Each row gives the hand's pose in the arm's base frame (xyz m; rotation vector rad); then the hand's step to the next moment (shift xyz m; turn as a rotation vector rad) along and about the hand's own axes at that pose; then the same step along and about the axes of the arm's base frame.
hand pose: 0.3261 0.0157 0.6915 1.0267 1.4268 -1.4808
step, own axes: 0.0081 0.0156 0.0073 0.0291 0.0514 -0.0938
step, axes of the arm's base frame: 0.0119 -0.0078 -0.0126 0.0402 0.0920 -0.0470
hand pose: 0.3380 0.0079 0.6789 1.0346 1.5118 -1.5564
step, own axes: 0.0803 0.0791 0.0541 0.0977 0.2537 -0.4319
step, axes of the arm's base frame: 0.0348 -0.0552 -0.1066 0.2159 0.4214 -0.1905
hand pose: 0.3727 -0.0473 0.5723 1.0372 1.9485 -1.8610
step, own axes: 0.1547 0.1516 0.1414 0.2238 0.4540 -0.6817
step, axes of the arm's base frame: -0.0539 -0.0960 -0.2341 0.3253 0.6832 -0.3852
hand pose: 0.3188 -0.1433 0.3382 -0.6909 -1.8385 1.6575
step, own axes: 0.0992 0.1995 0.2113 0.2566 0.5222 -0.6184
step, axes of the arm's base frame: -0.2184 -0.0588 -0.2076 0.2578 0.6685 -0.4556
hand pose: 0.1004 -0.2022 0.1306 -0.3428 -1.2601 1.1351
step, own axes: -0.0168 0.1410 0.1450 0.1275 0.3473 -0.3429
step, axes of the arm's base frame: -0.1919 -0.0013 -0.0659 0.1169 0.3850 -0.3043
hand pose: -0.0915 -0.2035 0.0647 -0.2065 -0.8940 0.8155
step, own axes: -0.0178 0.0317 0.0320 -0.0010 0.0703 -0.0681
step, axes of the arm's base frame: -0.0479 0.0040 -0.0059 0.0131 0.0588 -0.0772
